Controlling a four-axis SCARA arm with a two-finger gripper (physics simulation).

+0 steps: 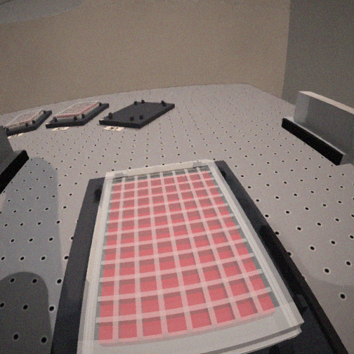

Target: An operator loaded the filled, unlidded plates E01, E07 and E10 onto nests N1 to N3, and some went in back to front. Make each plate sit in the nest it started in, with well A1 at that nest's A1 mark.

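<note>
A clear plate with red-filled wells (172,240) lies flat on a dark nest (75,280) below the gripper, with dark pegs beside its edges. Its label and A1 mark cannot be read. My gripper (155,118) is open and empty, its fingers wide apart to the left and right above the plate, touching neither side. Farther back on the left, a second plate (80,109) sits on its nest (96,116), and a third plate (25,119) sits on a nest at the left edge. Their well order is too small to tell.
A dark nest with pegs and no plate (150,111) stands at the back, right of the two far plates, with a small white label (114,128) in front. The grey perforated table (200,142) runs back to a beige wall (175,45).
</note>
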